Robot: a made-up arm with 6 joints.
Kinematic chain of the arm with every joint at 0, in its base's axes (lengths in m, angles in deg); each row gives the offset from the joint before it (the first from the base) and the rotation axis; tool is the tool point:
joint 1: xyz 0 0 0.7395 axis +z
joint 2: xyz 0.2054 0 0 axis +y
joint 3: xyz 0 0 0.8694 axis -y
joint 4: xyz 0 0 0.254 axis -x
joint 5: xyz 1.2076 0 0 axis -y
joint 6: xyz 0.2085 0 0 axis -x
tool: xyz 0 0 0
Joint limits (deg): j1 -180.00..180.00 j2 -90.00..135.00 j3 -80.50..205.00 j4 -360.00..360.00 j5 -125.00..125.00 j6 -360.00..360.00
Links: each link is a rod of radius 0.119 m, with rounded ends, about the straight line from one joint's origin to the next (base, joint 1, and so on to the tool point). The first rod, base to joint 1, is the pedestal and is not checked.
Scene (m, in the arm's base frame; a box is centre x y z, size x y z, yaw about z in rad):
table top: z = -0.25
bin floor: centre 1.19 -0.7 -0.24 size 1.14 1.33 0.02 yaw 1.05
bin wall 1: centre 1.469 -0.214 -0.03 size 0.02 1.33 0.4 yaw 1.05
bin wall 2: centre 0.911 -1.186 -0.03 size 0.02 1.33 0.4 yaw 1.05
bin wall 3: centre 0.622 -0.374 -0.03 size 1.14 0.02 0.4 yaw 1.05
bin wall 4: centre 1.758 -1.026 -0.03 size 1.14 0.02 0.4 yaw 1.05
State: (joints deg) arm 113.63 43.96 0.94 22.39 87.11 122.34
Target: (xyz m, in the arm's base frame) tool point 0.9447 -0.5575 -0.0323
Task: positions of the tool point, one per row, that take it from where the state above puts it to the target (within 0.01 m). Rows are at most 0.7 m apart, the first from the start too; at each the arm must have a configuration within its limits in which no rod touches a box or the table.
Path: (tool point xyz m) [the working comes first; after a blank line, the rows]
Joints at the target: 151.44 -65.20 159.19 10.80 102.84 122.34
Straight joint move there: clear.

1: -0.9707 1.7327 1.4953
2: -0.9348 1.4440 2.0983
3: -0.7471 0.9871 2.5728
4: -0.4181 0.4402 2.8420
5: 0.0105 -0.1058 2.8630
6: 0.4711 -0.5657 2.6335
7: 0.8841 -0.8772 2.1921
8: 1.1749 -1.0109 1.6111
9: 1.2892 -0.9735 0.9840
10: 1.2064 -0.8031 0.4079
11: 0.9447 -0.5576 -0.0324

